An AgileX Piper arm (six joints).
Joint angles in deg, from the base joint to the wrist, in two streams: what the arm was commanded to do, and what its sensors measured. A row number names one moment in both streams.
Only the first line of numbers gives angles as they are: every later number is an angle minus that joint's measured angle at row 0.
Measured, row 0:
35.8, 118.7, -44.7, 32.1, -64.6, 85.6
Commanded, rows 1 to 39:
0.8, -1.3, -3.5, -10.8, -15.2, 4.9
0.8, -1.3, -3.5, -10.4, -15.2, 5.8
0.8, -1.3, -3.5, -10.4, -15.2, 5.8
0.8, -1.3, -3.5, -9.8, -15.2, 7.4
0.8, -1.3, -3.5, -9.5, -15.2, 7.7
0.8, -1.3, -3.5, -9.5, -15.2, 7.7
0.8, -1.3, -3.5, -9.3, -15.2, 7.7
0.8, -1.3, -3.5, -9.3, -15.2, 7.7
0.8, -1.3, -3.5, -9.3, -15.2, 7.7
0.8, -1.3, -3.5, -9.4, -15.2, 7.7
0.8, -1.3, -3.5, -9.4, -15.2, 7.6
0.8, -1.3, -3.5, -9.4, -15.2, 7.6
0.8, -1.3, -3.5, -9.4, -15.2, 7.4
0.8, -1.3, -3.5, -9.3, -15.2, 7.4
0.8, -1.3, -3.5, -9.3, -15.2, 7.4
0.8, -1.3, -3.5, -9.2, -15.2, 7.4
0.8, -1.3, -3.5, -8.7, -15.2, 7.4
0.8, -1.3, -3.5, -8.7, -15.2, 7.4
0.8, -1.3, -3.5, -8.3, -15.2, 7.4
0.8, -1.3, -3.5, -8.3, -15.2, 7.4
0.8, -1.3, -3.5, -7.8, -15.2, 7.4
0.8, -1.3, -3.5, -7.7, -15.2, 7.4
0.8, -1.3, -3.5, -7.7, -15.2, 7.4
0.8, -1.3, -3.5, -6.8, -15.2, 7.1
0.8, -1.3, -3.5, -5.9, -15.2, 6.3
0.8, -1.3, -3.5, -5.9, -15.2, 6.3
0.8, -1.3, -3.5, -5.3, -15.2, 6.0
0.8, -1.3, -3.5, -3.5, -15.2, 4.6
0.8, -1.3, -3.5, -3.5, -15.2, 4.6
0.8, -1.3, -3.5, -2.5, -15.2, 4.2
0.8, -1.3, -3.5, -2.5, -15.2, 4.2
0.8, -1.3, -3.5, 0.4, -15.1, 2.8
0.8, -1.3, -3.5, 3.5, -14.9, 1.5
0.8, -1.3, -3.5, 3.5, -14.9, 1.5
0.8, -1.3, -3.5, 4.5, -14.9, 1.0
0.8, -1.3, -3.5, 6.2, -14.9, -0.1
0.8, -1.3, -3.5, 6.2, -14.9, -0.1
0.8, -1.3, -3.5, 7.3, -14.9, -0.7
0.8, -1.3, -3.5, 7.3, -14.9, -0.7
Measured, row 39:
1.4, 0.0, -1.3, 7.7, 0.4, 1.2
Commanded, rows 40 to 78:
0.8, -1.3, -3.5, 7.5, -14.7, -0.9
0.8, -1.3, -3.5, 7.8, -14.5, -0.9
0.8, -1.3, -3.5, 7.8, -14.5, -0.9
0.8, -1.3, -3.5, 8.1, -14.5, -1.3
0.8, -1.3, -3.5, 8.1, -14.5, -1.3
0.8, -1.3, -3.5, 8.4, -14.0, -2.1
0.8, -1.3, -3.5, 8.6, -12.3, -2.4
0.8, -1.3, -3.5, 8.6, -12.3, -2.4
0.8, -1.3, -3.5, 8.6, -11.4, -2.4
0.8, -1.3, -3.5, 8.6, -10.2, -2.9
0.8, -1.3, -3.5, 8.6, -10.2, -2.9
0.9, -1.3, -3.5, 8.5, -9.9, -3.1
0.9, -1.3, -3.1, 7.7, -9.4, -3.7
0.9, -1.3, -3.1, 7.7, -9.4, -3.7
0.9, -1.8, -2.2, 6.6, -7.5, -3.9
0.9, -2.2, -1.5, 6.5, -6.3, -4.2
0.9, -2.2, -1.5, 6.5, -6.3, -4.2
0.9, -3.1, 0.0, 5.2, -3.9, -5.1
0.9, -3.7, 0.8, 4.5, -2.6, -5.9
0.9, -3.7, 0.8, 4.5, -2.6, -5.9
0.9, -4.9, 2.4, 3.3, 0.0, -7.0
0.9, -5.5, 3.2, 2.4, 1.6, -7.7
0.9, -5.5, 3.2, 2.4, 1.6, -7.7
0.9, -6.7, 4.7, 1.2, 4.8, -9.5
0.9, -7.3, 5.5, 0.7, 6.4, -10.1
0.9, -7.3, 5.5, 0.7, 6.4, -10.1
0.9, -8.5, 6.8, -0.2, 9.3, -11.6
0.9, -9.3, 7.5, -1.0, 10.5, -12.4
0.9, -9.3, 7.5, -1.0, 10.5, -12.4
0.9, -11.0, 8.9, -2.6, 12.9, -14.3
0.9, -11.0, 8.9, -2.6, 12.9, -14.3
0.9, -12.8, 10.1, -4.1, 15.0, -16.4
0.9, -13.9, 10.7, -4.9, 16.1, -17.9
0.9, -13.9, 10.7, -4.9, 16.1, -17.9
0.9, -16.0, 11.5, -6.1, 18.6, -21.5
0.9, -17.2, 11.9, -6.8, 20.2, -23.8
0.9, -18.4, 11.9, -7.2, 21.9, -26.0
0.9, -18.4, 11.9, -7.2, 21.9, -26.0
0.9, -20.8, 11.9, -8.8, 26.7, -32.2
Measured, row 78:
1.2, -17.3, 11.8, -6.0, 21.2, -24.2
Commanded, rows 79 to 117:
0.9, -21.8, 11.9, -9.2, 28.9, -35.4
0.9, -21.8, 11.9, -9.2, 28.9, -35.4
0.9, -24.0, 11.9, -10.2, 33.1, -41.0
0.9, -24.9, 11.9, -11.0, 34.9, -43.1
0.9, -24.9, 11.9, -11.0, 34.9, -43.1
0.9, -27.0, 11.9, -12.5, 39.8, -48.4
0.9, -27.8, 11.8, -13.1, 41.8, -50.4
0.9, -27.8, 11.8, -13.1, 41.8, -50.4
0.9, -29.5, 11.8, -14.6, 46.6, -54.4
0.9, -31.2, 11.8, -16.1, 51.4, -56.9
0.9, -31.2, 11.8, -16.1, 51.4, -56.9
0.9, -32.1, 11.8, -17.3, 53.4, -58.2
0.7, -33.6, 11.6, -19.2, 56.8, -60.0
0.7, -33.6, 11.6, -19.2, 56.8, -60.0
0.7, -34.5, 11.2, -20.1, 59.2, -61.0
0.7, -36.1, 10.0, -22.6, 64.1, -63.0
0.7, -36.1, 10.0, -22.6, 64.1, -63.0
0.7, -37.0, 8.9, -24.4, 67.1, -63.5
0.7, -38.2, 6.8, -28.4, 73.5, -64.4
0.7, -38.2, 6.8, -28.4, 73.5, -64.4
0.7, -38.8, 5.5, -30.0, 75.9, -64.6
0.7, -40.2, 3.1, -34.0, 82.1, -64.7
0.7, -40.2, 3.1, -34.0, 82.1, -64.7
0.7, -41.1, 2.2, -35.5, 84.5, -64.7
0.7, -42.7, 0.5, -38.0, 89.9, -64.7
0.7, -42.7, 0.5, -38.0, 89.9, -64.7
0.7, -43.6, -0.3, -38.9, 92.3, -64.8
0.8, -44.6, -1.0, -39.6, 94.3, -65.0
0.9, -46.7, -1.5, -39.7, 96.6, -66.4
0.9, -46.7, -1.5, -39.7, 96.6, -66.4
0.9, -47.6, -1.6, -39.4, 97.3, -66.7
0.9, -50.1, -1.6, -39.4, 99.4, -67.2
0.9, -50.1, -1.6, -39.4, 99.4, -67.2
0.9, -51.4, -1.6, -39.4, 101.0, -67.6
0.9, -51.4, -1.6, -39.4, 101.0, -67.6
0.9, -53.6, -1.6, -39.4, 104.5, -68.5
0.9, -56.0, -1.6, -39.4, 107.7, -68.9
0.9, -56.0, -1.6, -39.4, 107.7, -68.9
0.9, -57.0, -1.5, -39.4, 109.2, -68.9
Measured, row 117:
1.0, -54.0, -1.3, -38.7, 104.4, -67.8
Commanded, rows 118 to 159:
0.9, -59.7, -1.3, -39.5, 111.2, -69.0
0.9, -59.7, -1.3, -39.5, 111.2, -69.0
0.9, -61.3, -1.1, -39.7, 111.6, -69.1
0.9, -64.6, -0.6, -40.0, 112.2, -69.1
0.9, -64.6, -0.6, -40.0, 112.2, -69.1
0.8, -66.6, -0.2, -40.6, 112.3, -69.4
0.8, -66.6, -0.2, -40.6, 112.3, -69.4
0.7, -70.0, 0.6, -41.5, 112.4, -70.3
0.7, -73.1, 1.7, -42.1, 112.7, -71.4
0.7, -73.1, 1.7, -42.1, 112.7, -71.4
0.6, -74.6, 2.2, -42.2, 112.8, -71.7
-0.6, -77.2, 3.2, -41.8, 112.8, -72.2
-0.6, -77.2, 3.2, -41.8, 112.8, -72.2
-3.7, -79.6, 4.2, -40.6, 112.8, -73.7
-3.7, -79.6, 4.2, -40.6, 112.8, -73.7
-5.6, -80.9, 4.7, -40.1, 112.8, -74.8
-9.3, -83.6, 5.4, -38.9, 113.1, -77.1
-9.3, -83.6, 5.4, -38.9, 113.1, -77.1
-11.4, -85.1, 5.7, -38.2, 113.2, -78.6
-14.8, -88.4, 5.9, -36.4, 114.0, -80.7
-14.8, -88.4, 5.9, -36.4, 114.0, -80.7
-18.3, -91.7, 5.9, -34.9, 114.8, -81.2
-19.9, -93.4, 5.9, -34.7, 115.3, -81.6
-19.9, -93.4, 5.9, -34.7, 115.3, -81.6
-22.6, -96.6, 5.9, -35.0, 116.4, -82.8
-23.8, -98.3, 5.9, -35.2, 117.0, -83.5
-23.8, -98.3, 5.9, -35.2, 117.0, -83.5
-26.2, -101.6, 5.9, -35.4, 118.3, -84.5
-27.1, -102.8, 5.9, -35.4, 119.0, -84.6
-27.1, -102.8, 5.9, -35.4, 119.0, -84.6
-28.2, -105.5, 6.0, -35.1, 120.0, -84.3
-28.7, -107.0, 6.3, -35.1, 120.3, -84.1
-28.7, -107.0, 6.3, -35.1, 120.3, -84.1
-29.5, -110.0, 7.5, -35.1, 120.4, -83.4
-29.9, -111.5, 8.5, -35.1, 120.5, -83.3
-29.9, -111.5, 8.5, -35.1, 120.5, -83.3
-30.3, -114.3, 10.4, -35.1, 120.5, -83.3
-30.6, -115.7, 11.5, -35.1, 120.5, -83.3
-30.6, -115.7, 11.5, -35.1, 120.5, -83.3
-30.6, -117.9, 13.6, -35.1, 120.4, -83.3
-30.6, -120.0, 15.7, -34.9, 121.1, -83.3
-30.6, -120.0, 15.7, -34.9, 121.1, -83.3
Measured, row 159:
-30.1, -117.1, 13.1, -35.5, 120.5, -83.0
